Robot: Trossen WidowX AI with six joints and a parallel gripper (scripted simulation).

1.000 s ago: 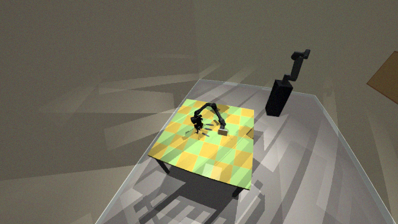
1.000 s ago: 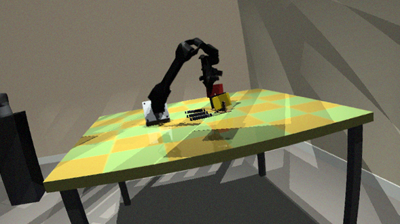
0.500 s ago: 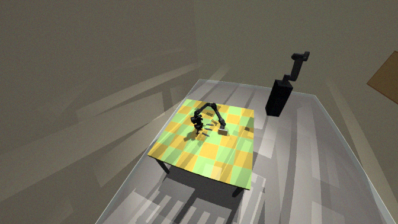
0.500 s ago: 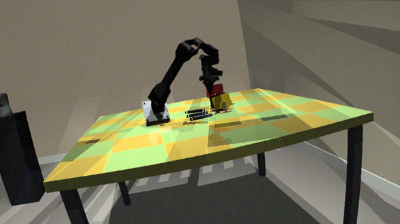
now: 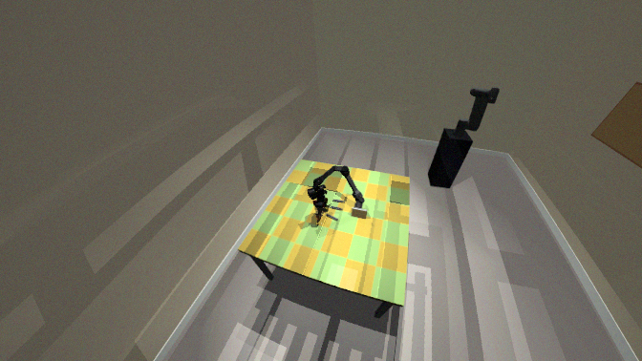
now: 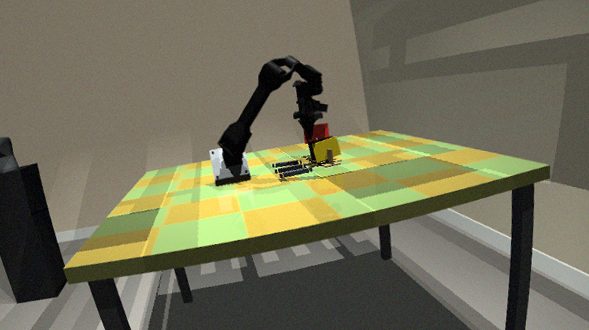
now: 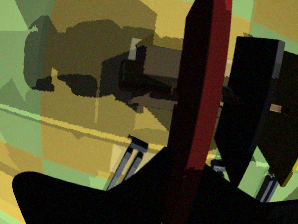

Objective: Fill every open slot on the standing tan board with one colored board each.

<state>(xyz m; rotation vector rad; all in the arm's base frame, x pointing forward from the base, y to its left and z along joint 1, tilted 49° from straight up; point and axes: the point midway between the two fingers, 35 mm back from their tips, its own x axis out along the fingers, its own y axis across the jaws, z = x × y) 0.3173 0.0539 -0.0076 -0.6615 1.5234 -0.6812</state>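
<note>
My gripper tip is 3 cm short of the nearly black board, 5 cm to the left of it and 5 cm above it. Round my gripper tip: yellow board 3 cm ahead, 10 cm to the right, 5 cm below; then red board 3 cm ahead; then tan board 3 cm ahead, 5 cm to the right, 7 cm below.
</note>
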